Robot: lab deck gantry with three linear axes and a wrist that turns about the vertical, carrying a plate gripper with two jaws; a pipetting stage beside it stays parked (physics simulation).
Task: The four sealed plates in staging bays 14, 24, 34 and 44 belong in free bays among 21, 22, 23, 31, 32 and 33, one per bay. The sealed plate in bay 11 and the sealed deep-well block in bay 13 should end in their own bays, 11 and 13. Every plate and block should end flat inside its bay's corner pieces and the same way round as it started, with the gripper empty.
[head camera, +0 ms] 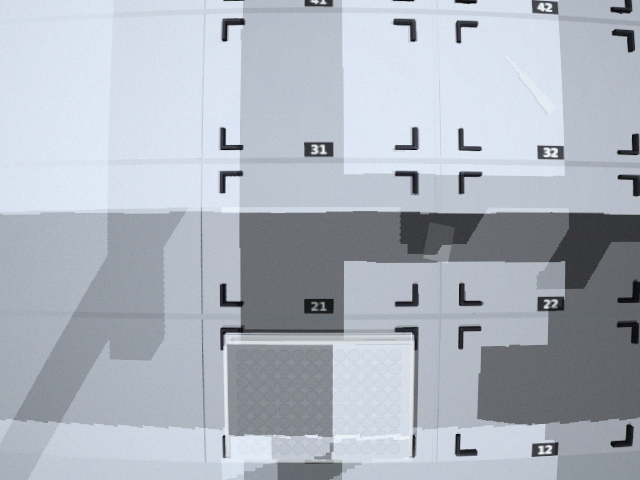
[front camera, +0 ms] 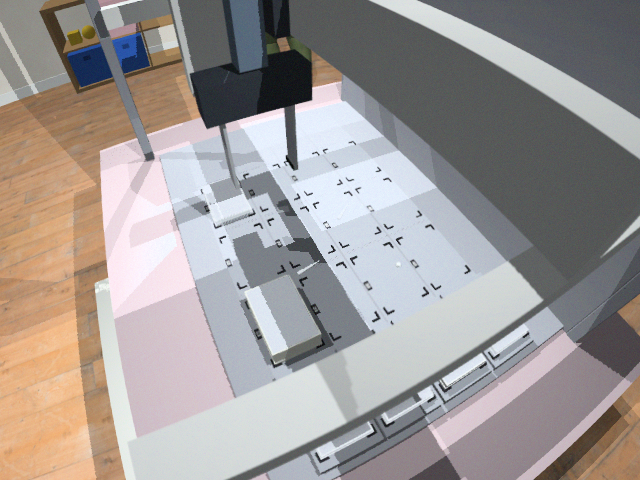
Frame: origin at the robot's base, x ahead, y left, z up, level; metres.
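Where they show: gripper, fingertip midpoint: (front camera: 264, 173); robot's base at its link origin: (head camera: 228, 451) (front camera: 202, 190).
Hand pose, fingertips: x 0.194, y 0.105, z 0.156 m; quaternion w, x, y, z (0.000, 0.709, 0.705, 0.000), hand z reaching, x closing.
Observation:
Things, the pixels of their top centre, and the offset from my fingertips. "spot": a spot on its surface instead.
- sealed plate at its top centre: (head camera: 318, 403) (front camera: 225, 197) 0.130 m back, 0.062 m right, 0.142 m down
- sealed deep-well block at its top centre: (front camera: 281, 312) 0.198 m ahead, 0.062 m right, 0.114 m down
- loose pipette tip at a spot on its surface: (head camera: 532, 87) spot: 0.019 m ahead, 0.150 m left, 0.151 m down
- small pale block at its top centre: (head camera: 439, 242) 0.048 m back, 0.042 m left, 0.155 m down
- thin white strip at its top centre: (front camera: 308, 265) 0.115 m ahead, 0.026 m left, 0.148 m down
- small white dot at a spot on its surface: (front camera: 398, 264) spot: 0.187 m ahead, 0.181 m left, 0.152 m down
My gripper (front camera: 264, 177) hangs with its two long jaws wide apart and no plate between them, over the far left of the deck; its jaws do not show in the head view. The sealed plate (front camera: 231, 207) (head camera: 320, 392) lies in bay 11, its far edge beside the corner pieces of that bay. The sealed deep-well block (front camera: 284, 317) sits in bay 13. Four sealed plates (front camera: 346, 443) (front camera: 408, 409) (front camera: 464, 372) (front camera: 509, 341) lie in the staging bays at the front right, partly hidden by the front beam. Bays 21, 22 and 31 hold no plate.
A broad pale beam (front camera: 330, 382) crosses the front. A loose pipette tip (head camera: 532, 87) lies in bay 32, and a small pale block (head camera: 439, 241) lies between bays 21 and 22. A thin white strip (front camera: 308, 267) lies near bays 22 and 23. A small white dot (front camera: 398, 264) shows in bay 33.

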